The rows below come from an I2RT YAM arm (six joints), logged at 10 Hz.
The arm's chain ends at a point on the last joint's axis. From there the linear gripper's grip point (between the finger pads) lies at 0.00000 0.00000 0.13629 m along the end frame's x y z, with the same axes.
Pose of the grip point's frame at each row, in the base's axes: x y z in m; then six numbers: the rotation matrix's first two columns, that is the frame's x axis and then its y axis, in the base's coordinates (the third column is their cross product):
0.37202, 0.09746, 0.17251, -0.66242, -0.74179, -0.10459, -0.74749, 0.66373, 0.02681
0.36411, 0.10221, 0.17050, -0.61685, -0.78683, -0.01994, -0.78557, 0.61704, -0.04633
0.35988, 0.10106, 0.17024, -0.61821, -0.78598, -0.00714, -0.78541, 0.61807, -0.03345
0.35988, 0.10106, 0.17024, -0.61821, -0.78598, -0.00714, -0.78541, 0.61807, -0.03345
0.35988, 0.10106, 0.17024, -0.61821, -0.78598, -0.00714, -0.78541, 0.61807, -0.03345
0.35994, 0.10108, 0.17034, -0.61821, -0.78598, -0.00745, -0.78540, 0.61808, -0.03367
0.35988, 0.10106, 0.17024, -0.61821, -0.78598, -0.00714, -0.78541, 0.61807, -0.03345
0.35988, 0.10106, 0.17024, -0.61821, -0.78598, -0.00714, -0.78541, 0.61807, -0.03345
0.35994, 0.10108, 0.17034, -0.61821, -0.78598, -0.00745, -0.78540, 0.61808, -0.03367
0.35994, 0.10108, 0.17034, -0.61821, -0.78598, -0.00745, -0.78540, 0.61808, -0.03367
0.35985, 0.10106, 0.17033, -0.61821, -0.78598, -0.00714, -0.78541, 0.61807, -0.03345
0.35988, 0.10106, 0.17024, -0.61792, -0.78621, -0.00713, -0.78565, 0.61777, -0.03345
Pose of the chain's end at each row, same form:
0.36527, 0.08438, 0.30800, -0.66242, -0.74179, -0.10459, -0.74749, 0.66373, 0.02681
0.35746, 0.10397, 0.30662, -0.61685, -0.78683, -0.01994, -0.78557, 0.61704, -0.04633
0.35570, 0.10311, 0.30645, -0.61821, -0.78598, -0.00714, -0.78541, 0.61807, -0.03345
0.35570, 0.10311, 0.30645, -0.61821, -0.78598, -0.00714, -0.78541, 0.61807, -0.03345
0.35570, 0.10311, 0.30645, -0.61821, -0.78598, -0.00714, -0.78541, 0.61807, -0.03345
0.35571, 0.10312, 0.30655, -0.61821, -0.78598, -0.00745, -0.78540, 0.61808, -0.03367
0.35570, 0.10311, 0.30645, -0.61821, -0.78598, -0.00714, -0.78541, 0.61807, -0.03345
0.35570, 0.10311, 0.30645, -0.61821, -0.78598, -0.00714, -0.78541, 0.61807, -0.03345
0.35571, 0.10312, 0.30655, -0.61821, -0.78598, -0.00745, -0.78540, 0.61808, -0.03367
0.35571, 0.10312, 0.30655, -0.61821, -0.78598, -0.00745, -0.78540, 0.61808, -0.03367
0.35567, 0.10311, 0.30654, -0.61821, -0.78598, -0.00714, -0.78541, 0.61807, -0.03345
0.35570, 0.10311, 0.30645, -0.61792, -0.78621, -0.00713, -0.78565, 0.61777, -0.03345

